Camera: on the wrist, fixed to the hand. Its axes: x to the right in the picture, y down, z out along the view.
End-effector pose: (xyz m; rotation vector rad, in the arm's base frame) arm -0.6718 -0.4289 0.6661 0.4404 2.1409 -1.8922
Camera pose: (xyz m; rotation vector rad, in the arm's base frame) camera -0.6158 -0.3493 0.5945 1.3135 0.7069 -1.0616
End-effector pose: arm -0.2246 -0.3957 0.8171 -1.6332 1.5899 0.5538
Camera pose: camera -0.3347 -0.4298 0.8533 0.1986 2.3547 1.1432
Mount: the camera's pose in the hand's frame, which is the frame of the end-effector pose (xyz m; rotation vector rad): -0.0197 0.0960 -0.0707 0.2642 -0.2456 1.5904
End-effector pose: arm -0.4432 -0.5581 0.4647 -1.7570 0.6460 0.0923
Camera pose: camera -0.5236 -0.6294 0.4095 -0.5969 1.6138 1.2049
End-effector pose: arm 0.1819 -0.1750 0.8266 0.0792 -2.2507 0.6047
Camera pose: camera 0.2205 -0.0611 0.8150 1.6833 2.0276 -1.7097
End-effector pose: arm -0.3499 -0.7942 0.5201 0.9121 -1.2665 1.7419
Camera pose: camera -0.4343 -0.7485 0.4467 -0.0354 1.4711 -2.0196
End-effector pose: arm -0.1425 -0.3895 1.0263 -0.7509 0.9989 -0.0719
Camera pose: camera -0.2351 -0.3479 0.9607 0.4118 1.0745 1.2064
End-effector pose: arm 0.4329 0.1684 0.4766 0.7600 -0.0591 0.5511
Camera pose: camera 0.3584 0.2634 0.4814 0.9338 -0.8848 1.9904
